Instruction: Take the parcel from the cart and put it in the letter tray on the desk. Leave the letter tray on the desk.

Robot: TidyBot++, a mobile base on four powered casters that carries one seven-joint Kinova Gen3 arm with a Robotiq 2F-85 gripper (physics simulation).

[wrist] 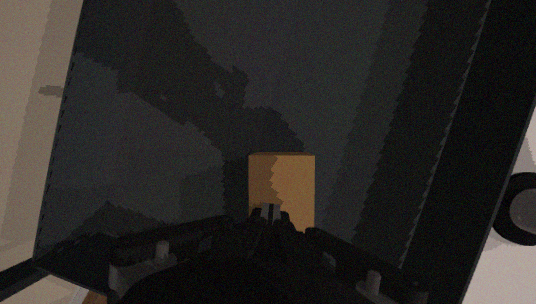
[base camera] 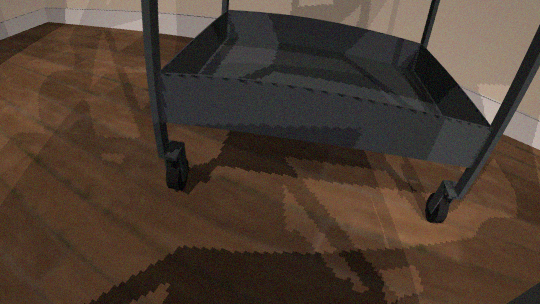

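Pixels of known places: gripper, fingertip midpoint: (wrist: 270,215); arm's base, link origin: (wrist: 531,209).
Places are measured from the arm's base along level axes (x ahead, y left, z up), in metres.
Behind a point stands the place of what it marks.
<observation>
The parcel (wrist: 295,185) @[x 0.527, y -0.041, z 0.318 m], a plain orange-brown box, lies in a dark grey tray of the cart (base camera: 300,107) @[x 0.390, y -0.058, z -0.222 m] (wrist: 320,60) @[x 0.517, y -0.158, z 0.266 m]. My gripper (wrist: 270,215) @[x 0.544, y -0.014, z 0.318 m] is shut, with its fingertips together and nothing between them. In the wrist view the tips overlap the lower part of the parcel, which stays in the tray beyond them. The gripper's body hides the parcel's near end. The gripper does not show in the base camera view. The letter tray and the desk do not show in either view.
The cart's lower tray has raised walls, with upright posts (base camera: 152,65) @[x 0.404, y 0.111, z -0.182 m] at its corners and casters (base camera: 176,167) @[x 0.417, y 0.099, z -0.349 m] (base camera: 438,204) @[x 0.359, y -0.303, z -0.352 m] on the wooden floor (base camera: 90,210) @[x 0.353, y 0.245, z -0.396 m]. A pale wall (base camera: 500,45) @[x 0.731, y -0.653, z -0.154 m] (wrist: 25,150) @[x 1.043, y 0.013, z 0.126 m] stands behind the cart. A dark round shape (wrist: 502,222) shows at the wrist view's right edge.
</observation>
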